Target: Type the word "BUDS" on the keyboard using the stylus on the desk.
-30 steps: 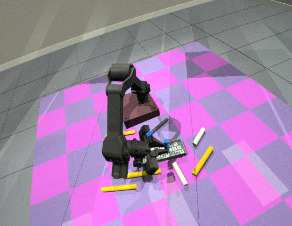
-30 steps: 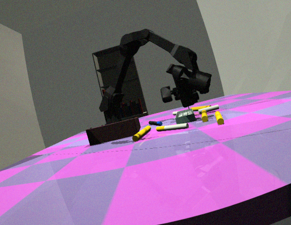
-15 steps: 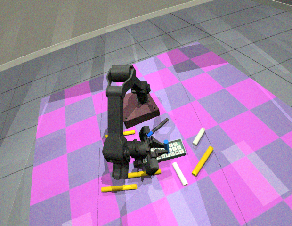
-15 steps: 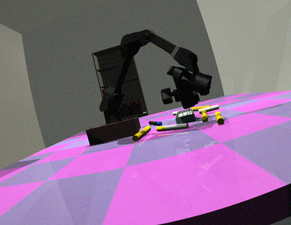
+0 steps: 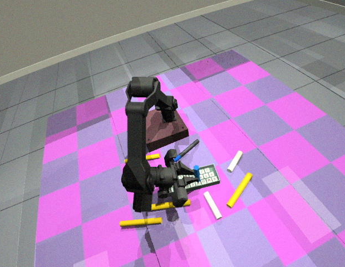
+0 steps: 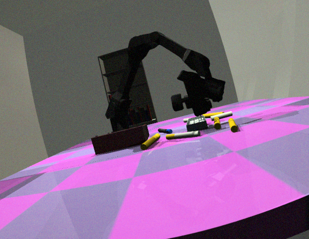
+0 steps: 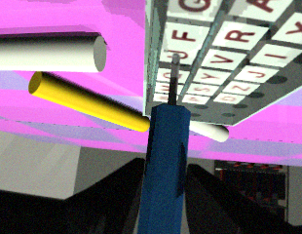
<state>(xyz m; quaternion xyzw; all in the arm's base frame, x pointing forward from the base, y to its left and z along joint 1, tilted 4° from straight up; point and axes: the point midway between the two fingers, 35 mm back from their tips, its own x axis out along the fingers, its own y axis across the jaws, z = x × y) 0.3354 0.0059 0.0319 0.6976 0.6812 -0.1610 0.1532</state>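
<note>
Now: gripper tip 150 mm past the blue-tipped stick, 30 mm to the left of it and 60 mm above it. Round my gripper tip: blue stick: 10 mm below.
</note>
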